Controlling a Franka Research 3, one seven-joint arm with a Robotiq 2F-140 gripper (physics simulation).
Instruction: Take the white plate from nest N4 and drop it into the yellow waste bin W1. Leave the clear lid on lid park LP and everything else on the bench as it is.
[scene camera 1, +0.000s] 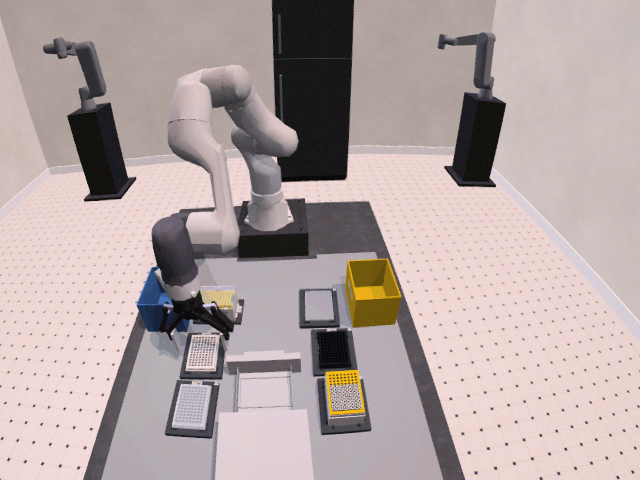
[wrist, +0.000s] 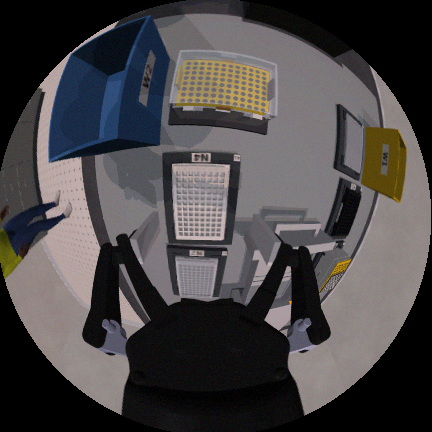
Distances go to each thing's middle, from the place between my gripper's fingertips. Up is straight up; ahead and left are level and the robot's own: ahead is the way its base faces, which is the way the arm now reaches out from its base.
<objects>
The black plate (scene camera 1: 333, 348) lies 360 mm to the left of my hand, 40 mm below it and 20 mm behind it. Also, from my hand: yellow-topped rack (scene camera 1: 345, 406) (370 mm to the left, 160 mm ahead, 20 mm below); then flat lid (scene camera 1: 318, 304) (330 mm to the left, 200 mm behind, 40 mm below).
</objects>
